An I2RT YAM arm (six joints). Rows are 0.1 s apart.
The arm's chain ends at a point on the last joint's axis. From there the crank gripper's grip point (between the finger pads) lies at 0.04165 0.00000 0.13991 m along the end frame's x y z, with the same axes.
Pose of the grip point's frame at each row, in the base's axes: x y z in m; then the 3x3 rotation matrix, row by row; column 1 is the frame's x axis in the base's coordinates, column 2 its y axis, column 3 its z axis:
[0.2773 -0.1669 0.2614], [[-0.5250 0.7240 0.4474], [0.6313 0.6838 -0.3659], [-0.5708 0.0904 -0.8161]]
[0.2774 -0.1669 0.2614], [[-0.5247 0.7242 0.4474], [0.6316 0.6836 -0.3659], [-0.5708 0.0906 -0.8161]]
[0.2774 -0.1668 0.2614], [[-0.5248 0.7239 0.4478], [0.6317 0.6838 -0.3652], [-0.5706 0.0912 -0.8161]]
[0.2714 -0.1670 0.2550], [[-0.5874 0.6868 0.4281], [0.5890 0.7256 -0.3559], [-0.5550 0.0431 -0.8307]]
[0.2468 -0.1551 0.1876], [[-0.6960 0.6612 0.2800], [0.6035 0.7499 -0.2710], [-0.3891 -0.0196 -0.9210]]
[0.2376 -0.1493 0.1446], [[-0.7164 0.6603 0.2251], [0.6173 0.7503 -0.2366], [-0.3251 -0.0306 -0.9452]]
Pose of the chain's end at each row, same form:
[0.2366 -0.1420 0.3994], [[-0.5250 0.7240 0.4474], [0.6313 0.6838 -0.3659], [-0.5708 0.0904 -0.8161]]
[0.2367 -0.1420 0.3994], [[-0.5247 0.7242 0.4474], [0.6316 0.6836 -0.3659], [-0.5708 0.0906 -0.8161]]
[0.2366 -0.1420 0.3993], [[-0.5248 0.7239 0.4478], [0.6317 0.6838 -0.3652], [-0.5706 0.0912 -0.8161]]
[0.2360 -0.1417 0.3943], [[-0.5874 0.6868 0.4281], [0.5890 0.7256 -0.3559], [-0.5550 0.0431 -0.8307]]
[0.2366 -0.1423 0.3327], [[-0.6960 0.6612 0.2800], [0.6035 0.7499 -0.2710], [-0.3891 -0.0196 -0.9210]]
[0.2359 -0.1419 0.2904], [[-0.7164 0.6603 0.2251], [0.6173 0.7503 -0.2366], [-0.3251 -0.0306 -0.9452]]

